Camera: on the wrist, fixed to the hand. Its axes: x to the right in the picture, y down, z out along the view.
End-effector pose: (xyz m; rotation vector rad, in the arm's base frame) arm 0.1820 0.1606 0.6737 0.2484 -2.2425 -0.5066
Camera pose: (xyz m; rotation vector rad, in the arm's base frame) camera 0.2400 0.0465 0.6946 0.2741 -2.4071 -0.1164
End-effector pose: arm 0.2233 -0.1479 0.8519 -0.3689 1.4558 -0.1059
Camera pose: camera 0.1532 -0.2567 0.8612 -0.0469 1.3373 -0.2284
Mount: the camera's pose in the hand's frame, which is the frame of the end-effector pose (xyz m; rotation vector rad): 0.0144 -0.0944 -0.0878 0.3108 -0.0935 0.0997
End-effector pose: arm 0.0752 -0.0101 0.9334 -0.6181 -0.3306 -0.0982
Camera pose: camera 0.0951 -0.1379 0.9232 -0.3307 -0.3957 0.0774
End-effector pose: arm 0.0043 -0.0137 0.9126 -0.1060 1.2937 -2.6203
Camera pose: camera -0.0390 0.1068 0.9332 -0.1086 0.8277 -2.6574
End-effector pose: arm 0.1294 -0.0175 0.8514 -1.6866 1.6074 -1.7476
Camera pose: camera 0.1004 0.0525 0.9567 -1.4920 1.2791 -1.7362
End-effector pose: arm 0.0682 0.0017 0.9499 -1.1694 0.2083 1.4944
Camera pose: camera 0.1958 -0.0199 0.9405 -0.8490 0.4242 1.5358
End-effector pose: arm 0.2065 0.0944 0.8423 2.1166 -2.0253 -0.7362
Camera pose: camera 0.3289 0.0685 0.8766 -1.9712 2.2140 0.4996
